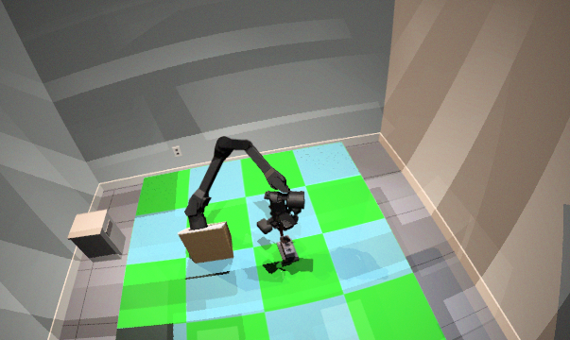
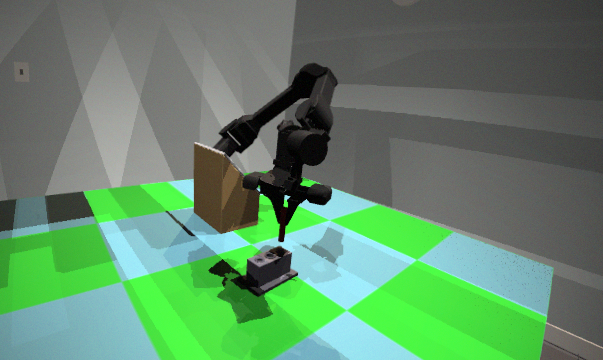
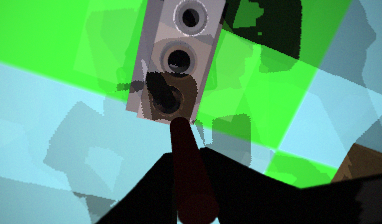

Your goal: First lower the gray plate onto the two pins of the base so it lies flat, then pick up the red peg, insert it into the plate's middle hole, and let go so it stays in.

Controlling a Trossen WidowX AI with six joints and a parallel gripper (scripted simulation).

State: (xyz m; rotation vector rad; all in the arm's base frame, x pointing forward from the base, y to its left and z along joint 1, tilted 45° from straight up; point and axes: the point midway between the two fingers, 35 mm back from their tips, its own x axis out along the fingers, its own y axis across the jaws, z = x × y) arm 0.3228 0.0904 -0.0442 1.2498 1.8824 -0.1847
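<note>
Right now the gray plate is 20 mm ahead of my gripper tip, 40 mm to the right of it and 70 mm below it. The rest, counted from my gripper tip: dark base (20 mm ahead, 40 mm to the right, 110 mm below); red peg (right at my gripper tip).
</note>
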